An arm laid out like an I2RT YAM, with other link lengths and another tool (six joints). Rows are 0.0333 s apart.
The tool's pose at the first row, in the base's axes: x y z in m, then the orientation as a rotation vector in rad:
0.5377 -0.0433 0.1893 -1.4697 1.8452 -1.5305
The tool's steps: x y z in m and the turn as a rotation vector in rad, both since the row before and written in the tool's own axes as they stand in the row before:
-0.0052 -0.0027 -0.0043 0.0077 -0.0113 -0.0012
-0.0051 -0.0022 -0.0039 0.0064 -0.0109 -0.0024
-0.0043 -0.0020 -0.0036 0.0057 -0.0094 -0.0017
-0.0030 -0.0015 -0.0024 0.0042 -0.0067 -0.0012
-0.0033 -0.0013 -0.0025 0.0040 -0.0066 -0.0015
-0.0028 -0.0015 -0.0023 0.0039 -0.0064 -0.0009
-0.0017 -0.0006 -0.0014 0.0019 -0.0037 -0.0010
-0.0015 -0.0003 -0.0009 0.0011 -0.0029 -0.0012
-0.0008 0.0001 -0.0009 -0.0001 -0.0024 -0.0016
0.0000 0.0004 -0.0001 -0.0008 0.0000 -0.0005
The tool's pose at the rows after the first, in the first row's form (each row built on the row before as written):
0.5379 -0.0364 0.1914 -1.4733 1.8304 -1.5251
0.5380 -0.0298 0.1930 -1.4786 1.8166 -1.5197
0.5379 -0.0241 0.1946 -1.4826 1.8047 -1.5150
0.5379 -0.0201 0.1958 -1.4853 1.7961 -1.5117
0.5378 -0.0159 0.1967 -1.4884 1.7876 -1.5085
0.5377 -0.0122 0.1979 -1.4907 1.7796 -1.5051
0.5375 -0.0100 0.1984 -1.4927 1.7751 -1.5031
0.5375 -0.0082 0.1985 -1.4949 1.7718 -1.5015
0.5370 -0.0071 0.1985 -1.4979 1.7698 -1.4998
0.5367 -0.0071 0.1982 -1.4988 1.7704 -1.4995

